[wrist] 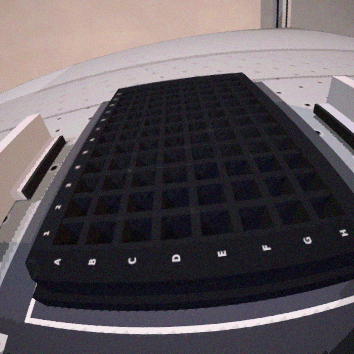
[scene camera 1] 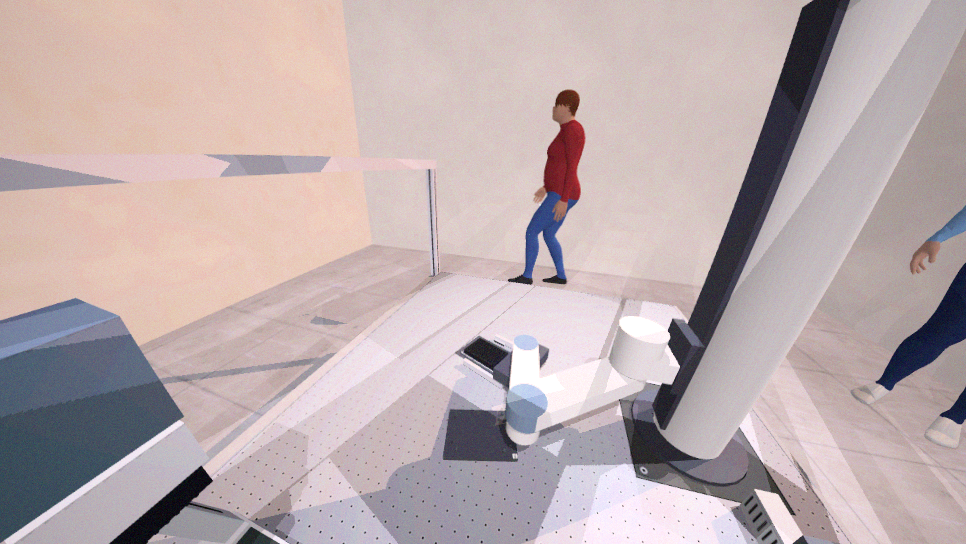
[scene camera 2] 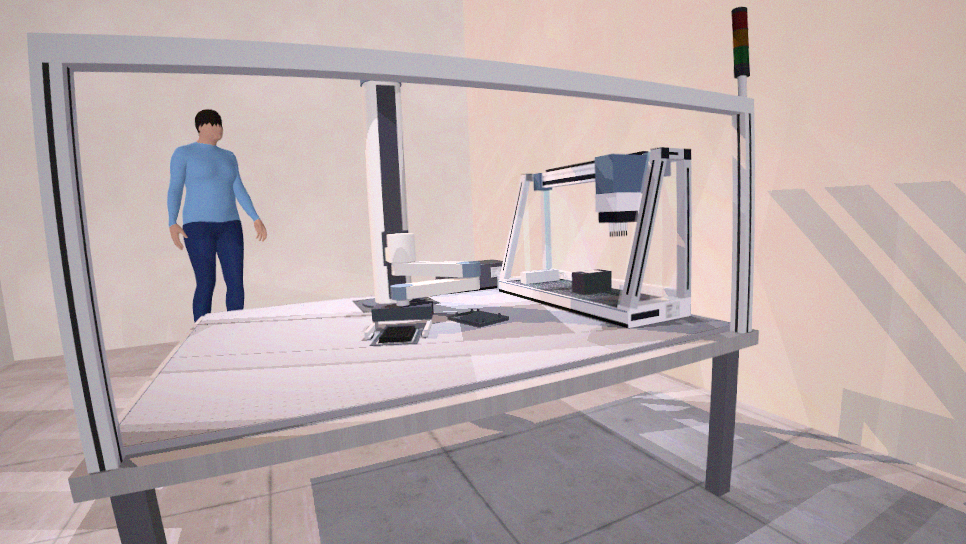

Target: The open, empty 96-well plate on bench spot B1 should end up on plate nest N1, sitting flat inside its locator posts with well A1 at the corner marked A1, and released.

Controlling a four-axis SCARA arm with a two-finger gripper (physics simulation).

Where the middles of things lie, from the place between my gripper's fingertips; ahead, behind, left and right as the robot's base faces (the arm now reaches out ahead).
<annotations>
Now: the black 96-well plate (scene camera 1: 486, 353) 20 mm behind my hand and 10 mm to the left of it. Also, from my hand: plate nest N1 (scene camera 1: 480, 435): 290 mm to the left, 80 mm behind, 10 mm below; frame post (scene camera 2: 58, 71): 570 mm to the right, 440 mm ahead, 260 mm above.
</annotations>
